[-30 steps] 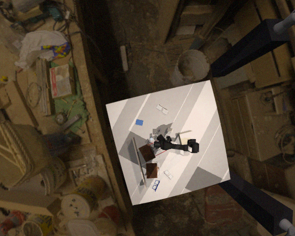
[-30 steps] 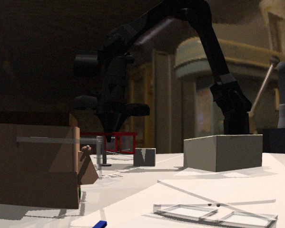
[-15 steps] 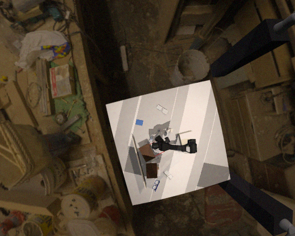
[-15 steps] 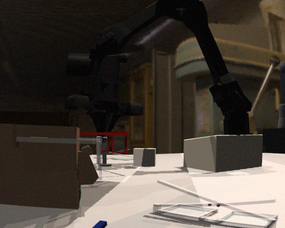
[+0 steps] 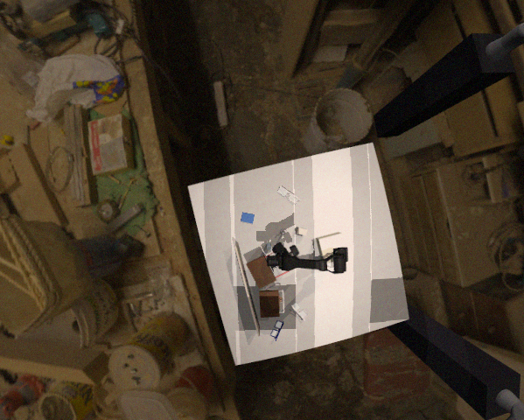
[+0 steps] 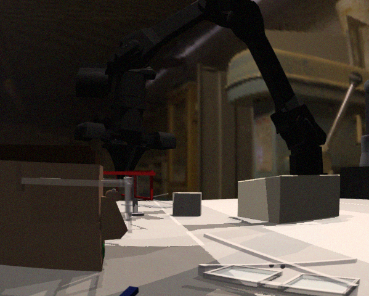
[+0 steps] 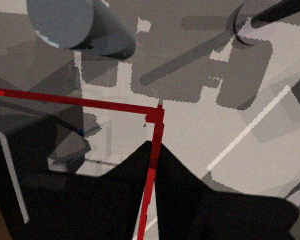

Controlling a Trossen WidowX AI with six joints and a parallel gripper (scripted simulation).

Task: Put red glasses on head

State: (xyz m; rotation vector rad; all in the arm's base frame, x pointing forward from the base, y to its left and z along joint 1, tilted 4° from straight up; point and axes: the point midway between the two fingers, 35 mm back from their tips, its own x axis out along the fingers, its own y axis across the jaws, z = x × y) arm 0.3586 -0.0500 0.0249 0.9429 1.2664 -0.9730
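My gripper tip is 130 mm to the left of the grey post, 50 mm above it and 40 mm past it. Round my gripper tip: long rod: 240 mm ahead, 200 mm to the left, 20 mm below; blue tag: 250 mm to the right, 180 mm ahead, 70 mm below.
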